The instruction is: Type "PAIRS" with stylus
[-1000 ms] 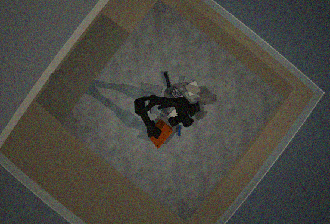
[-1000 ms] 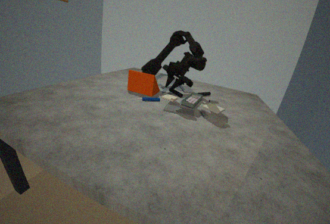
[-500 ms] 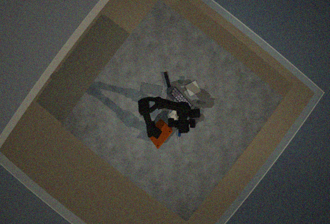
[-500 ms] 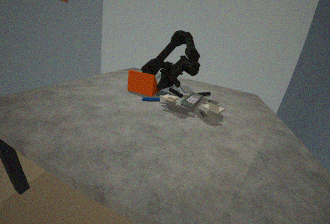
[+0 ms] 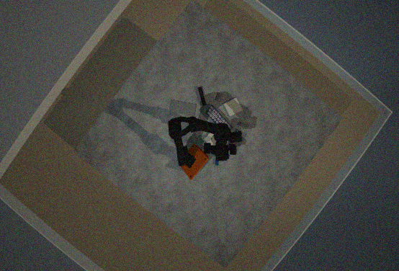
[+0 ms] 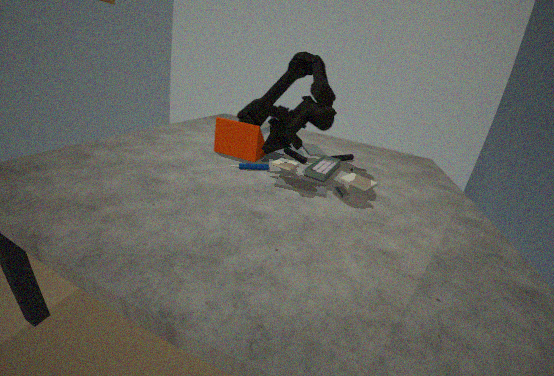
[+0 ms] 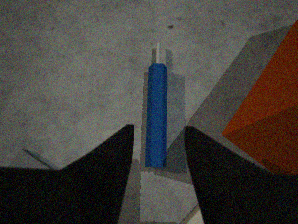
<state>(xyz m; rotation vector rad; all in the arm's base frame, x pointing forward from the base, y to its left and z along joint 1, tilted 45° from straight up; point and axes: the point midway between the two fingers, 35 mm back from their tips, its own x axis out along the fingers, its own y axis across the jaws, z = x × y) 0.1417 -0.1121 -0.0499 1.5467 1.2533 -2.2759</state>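
Now: the blue stylus 5 cm below my gripper tip, 5 cm behind it and 3 cm to the right of it. The rest, counted from my gripper tip: cream pad: 9 cm to the left, 6 cm below, 6 cm ahead; white pad: 31 cm ahead, 8 cm to the left, 6 cm below.
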